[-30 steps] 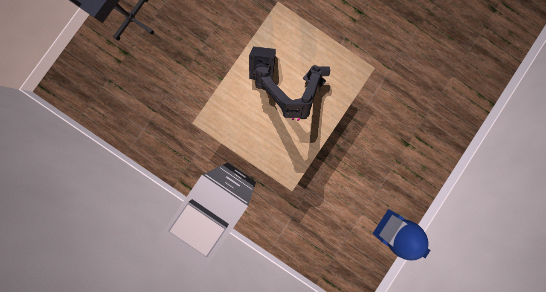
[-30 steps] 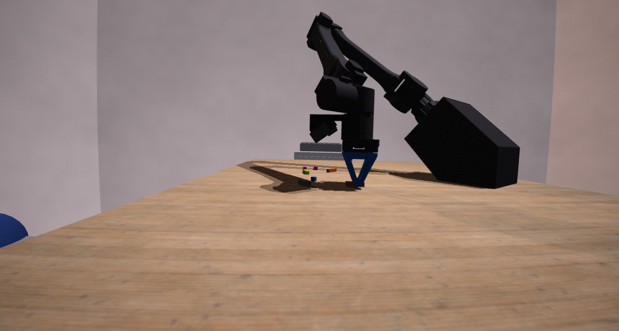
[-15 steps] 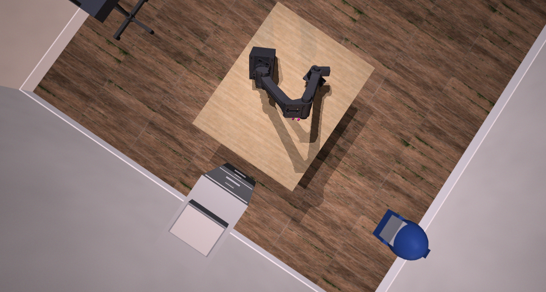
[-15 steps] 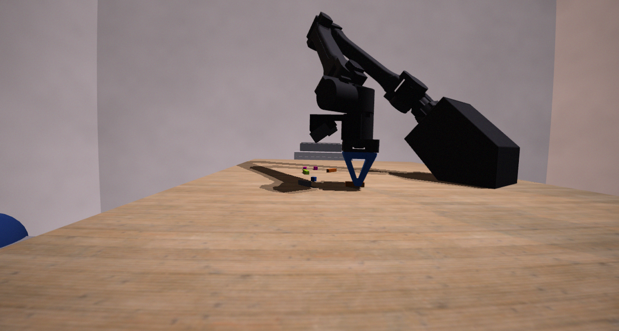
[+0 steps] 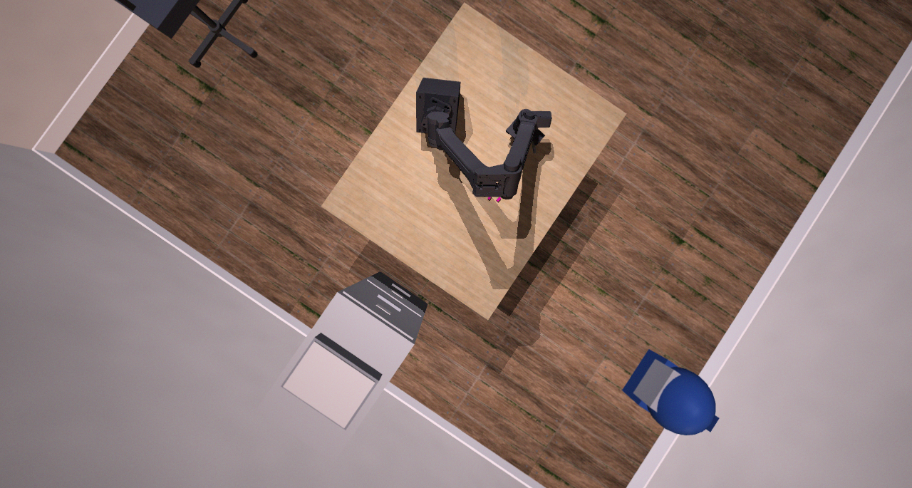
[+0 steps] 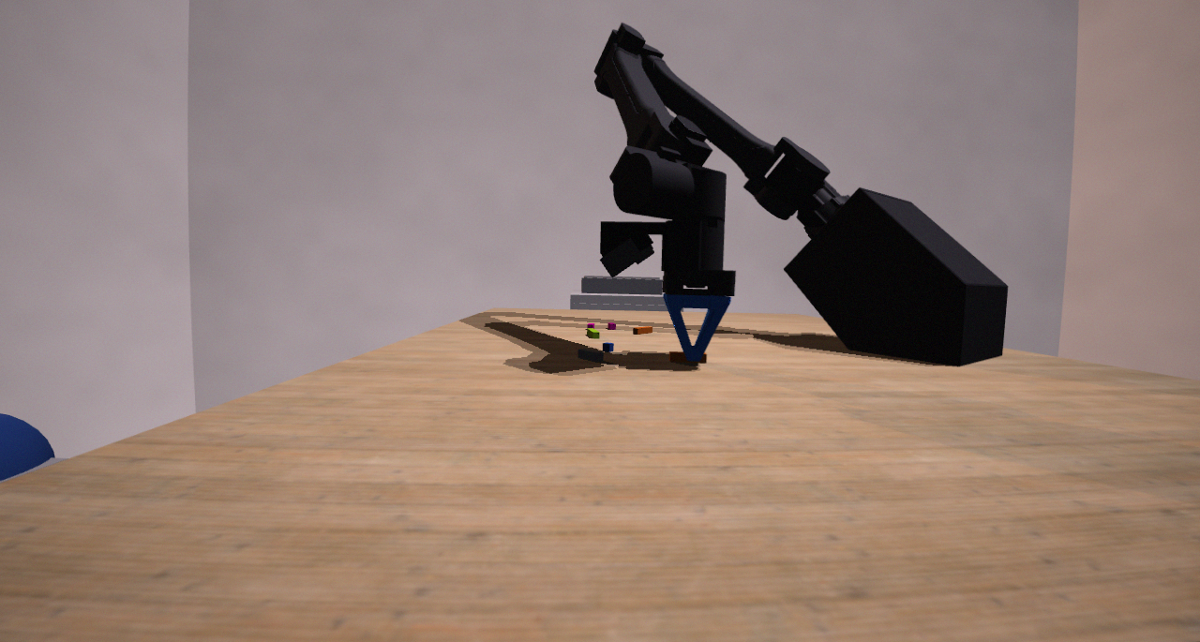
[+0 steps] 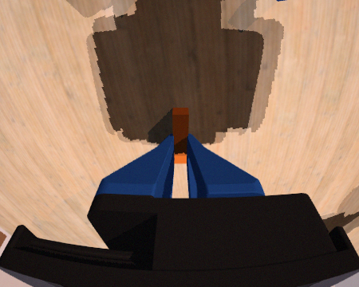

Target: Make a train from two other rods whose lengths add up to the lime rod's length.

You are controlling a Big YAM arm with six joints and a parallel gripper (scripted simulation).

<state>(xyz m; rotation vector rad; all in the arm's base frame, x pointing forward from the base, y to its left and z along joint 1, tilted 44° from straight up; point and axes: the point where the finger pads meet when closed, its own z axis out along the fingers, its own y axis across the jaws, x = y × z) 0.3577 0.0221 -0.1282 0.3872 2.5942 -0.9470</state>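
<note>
Now: the blue rod 8 cm to the right of my hand, 7 cm ahead of it and 1 cm below it. Round my hand: grey rod 11 cm ahead, 4 cm to the right, 1 cm below; lime rod 22 cm to the right, 5 cm ahead, 1 cm below.
</note>
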